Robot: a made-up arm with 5 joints. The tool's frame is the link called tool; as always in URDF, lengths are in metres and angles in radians. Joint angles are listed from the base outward. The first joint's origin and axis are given. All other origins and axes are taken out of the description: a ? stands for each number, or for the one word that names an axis. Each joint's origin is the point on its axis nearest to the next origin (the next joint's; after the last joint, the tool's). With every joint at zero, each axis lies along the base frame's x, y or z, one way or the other. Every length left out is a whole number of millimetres.
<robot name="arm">
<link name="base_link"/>
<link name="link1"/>
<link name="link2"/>
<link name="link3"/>
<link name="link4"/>
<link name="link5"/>
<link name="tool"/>
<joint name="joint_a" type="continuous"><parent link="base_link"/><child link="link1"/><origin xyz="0.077 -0.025 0.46" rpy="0 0 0"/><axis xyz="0 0 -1"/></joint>
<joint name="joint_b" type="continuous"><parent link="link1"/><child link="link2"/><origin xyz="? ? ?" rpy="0 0 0"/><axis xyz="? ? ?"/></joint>
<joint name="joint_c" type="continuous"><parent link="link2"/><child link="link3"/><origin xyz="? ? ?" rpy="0 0 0"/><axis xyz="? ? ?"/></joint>
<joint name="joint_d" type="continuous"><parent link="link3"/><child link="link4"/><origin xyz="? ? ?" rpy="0 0 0"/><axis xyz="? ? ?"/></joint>
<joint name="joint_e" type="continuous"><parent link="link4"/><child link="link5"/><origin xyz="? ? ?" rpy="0 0 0"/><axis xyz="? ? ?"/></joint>
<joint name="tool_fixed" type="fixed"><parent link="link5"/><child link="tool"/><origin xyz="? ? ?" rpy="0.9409 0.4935 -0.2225"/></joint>
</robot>
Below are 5 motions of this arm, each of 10 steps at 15 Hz.
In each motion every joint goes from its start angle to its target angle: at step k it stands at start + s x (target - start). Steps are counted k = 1, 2, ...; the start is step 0. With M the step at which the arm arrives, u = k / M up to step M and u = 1 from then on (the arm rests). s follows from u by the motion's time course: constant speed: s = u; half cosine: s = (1 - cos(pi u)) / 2; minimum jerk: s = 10 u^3 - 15 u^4 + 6 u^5.
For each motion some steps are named. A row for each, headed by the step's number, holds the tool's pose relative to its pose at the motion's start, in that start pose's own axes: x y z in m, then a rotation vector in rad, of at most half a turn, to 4 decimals.
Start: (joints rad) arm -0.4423 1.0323 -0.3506 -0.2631 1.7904
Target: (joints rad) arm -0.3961 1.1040 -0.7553 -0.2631 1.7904
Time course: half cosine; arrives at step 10
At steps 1, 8, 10:
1: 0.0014 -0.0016 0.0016 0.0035 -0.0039 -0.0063
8: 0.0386 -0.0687 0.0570 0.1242 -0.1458 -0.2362
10: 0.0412 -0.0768 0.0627 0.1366 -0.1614 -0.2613

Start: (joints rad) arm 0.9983 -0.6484 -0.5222 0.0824 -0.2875
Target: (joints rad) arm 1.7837 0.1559 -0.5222 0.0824 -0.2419
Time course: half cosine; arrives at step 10
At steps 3, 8, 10:
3: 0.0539 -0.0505 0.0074 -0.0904 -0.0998 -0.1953
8: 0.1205 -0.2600 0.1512 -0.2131 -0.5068 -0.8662
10: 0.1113 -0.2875 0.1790 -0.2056 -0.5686 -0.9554

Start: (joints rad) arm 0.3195 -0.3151 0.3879 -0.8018 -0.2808
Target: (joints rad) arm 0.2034 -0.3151 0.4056 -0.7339 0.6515
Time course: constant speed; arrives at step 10
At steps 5, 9, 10:
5: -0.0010 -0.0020 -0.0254 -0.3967 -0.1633 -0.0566
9: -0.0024 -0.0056 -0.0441 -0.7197 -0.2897 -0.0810
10: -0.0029 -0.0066 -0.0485 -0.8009 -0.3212 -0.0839

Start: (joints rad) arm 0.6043 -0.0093 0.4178 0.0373 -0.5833
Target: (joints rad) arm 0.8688 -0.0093 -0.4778 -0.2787 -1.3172
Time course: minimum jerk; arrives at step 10
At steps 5, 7, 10:
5: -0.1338 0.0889 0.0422 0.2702 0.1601 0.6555
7: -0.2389 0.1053 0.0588 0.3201 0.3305 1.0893
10: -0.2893 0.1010 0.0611 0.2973 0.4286 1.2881

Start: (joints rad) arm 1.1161 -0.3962 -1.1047 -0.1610 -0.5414
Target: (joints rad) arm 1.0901 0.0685 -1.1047 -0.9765 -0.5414
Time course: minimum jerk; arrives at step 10
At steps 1, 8, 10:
1: 0.0005 -0.0009 0.0000 0.0000 -0.0001 0.0030
8: 0.0227 -0.1135 -0.0063 -0.0020 -0.0110 0.3312
10: 0.0221 -0.1212 -0.0070 -0.0021 -0.0119 0.3515

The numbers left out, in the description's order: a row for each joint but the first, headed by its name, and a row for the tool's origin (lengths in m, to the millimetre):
joint_b: xyz 0.039 0.058 0, axis 0 1 0
joint_c: xyz -0.001 0 0.065, axis 0 1 0
joint_d: xyz 0.249 0 0.029, axis 0 1 0
joint_e: xyz 0.073 0 0.01, axis -1 0 0
tool: xyz 0 0.014 0.012

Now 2 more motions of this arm.
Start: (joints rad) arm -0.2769 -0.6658 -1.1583 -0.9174 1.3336
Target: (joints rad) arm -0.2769 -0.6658 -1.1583 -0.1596 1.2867
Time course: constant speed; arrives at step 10
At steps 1, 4, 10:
1: -0.0007 0.0016 -0.0052 -0.0343 0.0636 0.0234
4: -0.0048 0.0051 -0.0206 -0.1376 0.2548 0.0914
10: -0.0213 0.0056 -0.0486 -0.3465 0.6393 0.2181

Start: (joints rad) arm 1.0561 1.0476 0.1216 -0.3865 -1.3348
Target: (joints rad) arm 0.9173 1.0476 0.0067 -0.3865 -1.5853
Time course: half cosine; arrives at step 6
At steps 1, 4, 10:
1: 0.0004 -0.0002 -0.0031 0.0036 0.0139 0.0016
4: 0.0039 -0.0044 -0.0352 0.0429 0.1589 0.0065
10: 0.0050 -0.0072 -0.0472 0.0585 0.2133 0.0029

